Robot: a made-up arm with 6 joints.
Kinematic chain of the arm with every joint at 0, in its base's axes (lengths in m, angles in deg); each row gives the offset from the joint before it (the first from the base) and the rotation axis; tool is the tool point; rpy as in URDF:
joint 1: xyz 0 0 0.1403 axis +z
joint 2: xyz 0 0 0 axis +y
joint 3: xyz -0.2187 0 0.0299 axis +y
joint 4: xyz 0.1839 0 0.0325 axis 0.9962 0 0.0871
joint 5: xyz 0 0 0 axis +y
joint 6: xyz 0.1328 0 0.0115 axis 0.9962 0 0.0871
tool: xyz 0 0 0 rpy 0 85 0
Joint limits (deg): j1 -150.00..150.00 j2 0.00..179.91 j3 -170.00..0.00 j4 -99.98..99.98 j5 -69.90..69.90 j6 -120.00..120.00
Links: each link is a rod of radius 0.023 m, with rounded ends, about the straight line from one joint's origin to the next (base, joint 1, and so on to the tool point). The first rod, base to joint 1, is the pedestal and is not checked.
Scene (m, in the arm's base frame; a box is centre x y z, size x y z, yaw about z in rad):
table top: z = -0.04
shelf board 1: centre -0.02 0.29 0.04 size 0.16 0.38 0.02 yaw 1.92
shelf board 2: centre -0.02 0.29 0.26 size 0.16 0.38 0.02 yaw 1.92
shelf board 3: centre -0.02 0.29 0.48 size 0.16 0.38 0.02 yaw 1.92
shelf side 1: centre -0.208 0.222 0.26 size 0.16 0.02 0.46 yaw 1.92
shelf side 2: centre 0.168 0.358 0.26 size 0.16 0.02 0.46 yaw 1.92
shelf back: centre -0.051 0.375 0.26 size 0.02 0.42 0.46 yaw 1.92
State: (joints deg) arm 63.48 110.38 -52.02 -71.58 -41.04 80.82
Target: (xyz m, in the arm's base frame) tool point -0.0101 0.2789 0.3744
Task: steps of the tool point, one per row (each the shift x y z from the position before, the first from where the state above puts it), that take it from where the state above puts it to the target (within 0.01 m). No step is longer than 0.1 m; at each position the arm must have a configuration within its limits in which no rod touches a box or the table.
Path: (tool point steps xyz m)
1: 0.0373 -0.0524 0.0070
2: 0.0197 -0.0569 0.0000
3: 0.0031 -0.0556 -0.0069
4: 0.0024 0.0146 0.0593
5: -0.0134 0.0032 0.0644
6: -0.0283 -0.0116 0.0633
7: -0.0402 -0.0285 0.0562
8: -0.0045 0.0361 0.0108
9: -0.0098 0.0386 0.0041
10: -0.0166 0.0392 -0.0035
11: -0.0242 0.0373 -0.0114

